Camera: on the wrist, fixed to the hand. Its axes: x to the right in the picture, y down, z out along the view.
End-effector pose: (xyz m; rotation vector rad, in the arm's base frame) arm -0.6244 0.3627 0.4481 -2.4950 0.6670 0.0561
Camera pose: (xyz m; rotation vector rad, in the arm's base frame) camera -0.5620 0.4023 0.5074 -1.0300 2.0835 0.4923
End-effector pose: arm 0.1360 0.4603 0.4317 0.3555 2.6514 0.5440
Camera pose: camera 0.0881 0.3830 0.4052 2.5002 1.8426 0.2372
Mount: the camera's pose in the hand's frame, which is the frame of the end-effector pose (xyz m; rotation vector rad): 0.0264 -0.0879 -0.0234 0.4606 -0.0867 1.5715
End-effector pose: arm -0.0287 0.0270 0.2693 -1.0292 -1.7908 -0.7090
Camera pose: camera -0.1015 -0.0253 0.3000 -1.6679 -0.6572 0.6840
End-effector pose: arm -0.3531 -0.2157 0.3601 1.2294 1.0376 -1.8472
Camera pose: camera -0.4277 -0.1580 0.3513 1.4638 -0.4952 -0.7880
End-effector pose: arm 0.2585 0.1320 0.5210 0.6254 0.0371 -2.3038
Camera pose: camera 0.1937 0.1836 0.4751 0.4608 -0.7621 -0.7775
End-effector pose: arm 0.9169 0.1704 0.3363 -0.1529 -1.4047 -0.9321
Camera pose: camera 0.8765 0.0869 0.3172 -0.7955 -1.0718 0.6894
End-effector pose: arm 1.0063 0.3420 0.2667 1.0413 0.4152 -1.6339
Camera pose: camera 0.9357 0.3727 0.2116 1.1016 -0.7607 -0.3023
